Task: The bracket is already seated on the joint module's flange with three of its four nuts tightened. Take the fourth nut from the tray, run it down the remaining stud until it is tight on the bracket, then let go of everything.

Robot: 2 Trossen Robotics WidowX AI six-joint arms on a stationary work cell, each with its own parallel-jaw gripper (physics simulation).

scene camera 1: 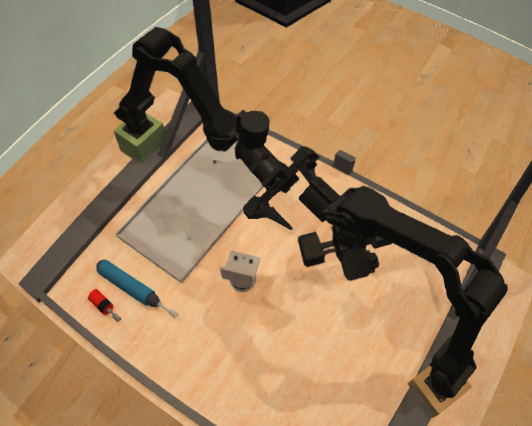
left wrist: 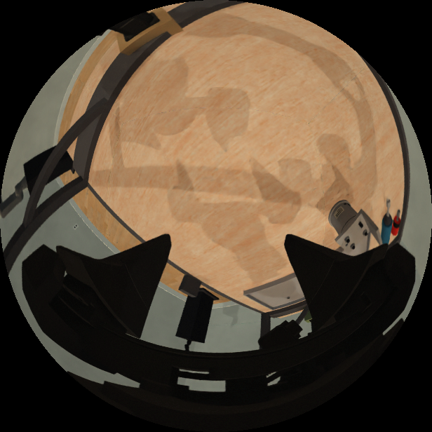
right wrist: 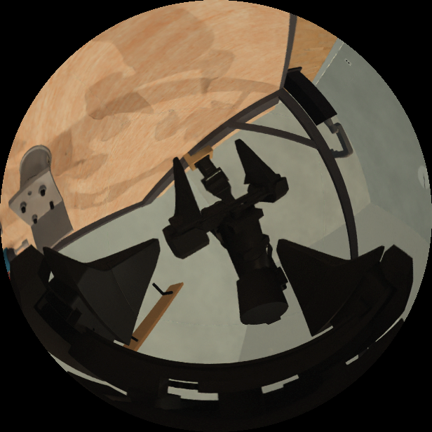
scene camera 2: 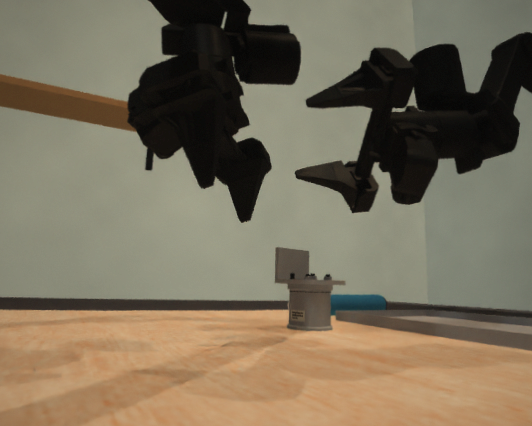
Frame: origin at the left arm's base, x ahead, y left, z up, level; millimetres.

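Seen in the pictures: left gripper, fingertip midpoint: (scene camera 2: 228, 206); right gripper, fingertip midpoint: (scene camera 1: 307, 213) (scene camera 2: 300, 141); left arm's base, link origin: (scene camera 1: 443, 383); right arm's base, link origin: (scene camera 1: 137, 126).
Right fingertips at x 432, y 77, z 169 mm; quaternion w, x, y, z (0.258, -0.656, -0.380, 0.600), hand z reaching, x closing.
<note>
Offsets run from my right fingertips to a thing's middle.
The grey bracket @[141 mm left, 36 mm ahead, 132 mm down] (scene camera 1: 242, 264) (scene camera 2: 292, 265) (left wrist: 354, 237) (right wrist: 52, 230) sits on the upright joint module @[141 mm left, 36 mm ahead, 177 mm down] (scene camera 1: 243, 284) (scene camera 2: 310, 308) (left wrist: 340, 212) (right wrist: 35, 162). Three studs carry nuts; the bare stud (right wrist: 51, 205) is beside the bracket's upright plate. The grey tray @[118 mm left, 286 mm ahead, 206 mm down] (scene camera 1: 150, 227) (left wrist: 256, 290) lies beside the module. A small dark piece @[29 mm left, 370 mm ahead, 208 mm down] (scene camera 1: 215, 161), probably the nut, lies near its far end. My left gripper (scene camera 2: 224, 203) (left wrist: 229, 240) (right wrist: 209, 146) is open and empty, pointing down above the table. My right gripper (scene camera 2: 302, 138) is open and empty, roughly level, high above the table. Its fingers are partly hidden in scene camera 1.
A blue screwdriver @[372 mm left, 136 mm ahead, 194 mm down] (scene camera 1: 125, 282) (scene camera 2: 358, 304) (left wrist: 386, 229) and a red screwdriver @[457 mm left, 133 mm ahead, 197 mm down] (scene camera 1: 100, 301) (left wrist: 396, 225) lie left of the module in scene camera 1. My two grippers are close together there. Dark frame rails (scene camera 1: 130, 367) edge the work area.
</note>
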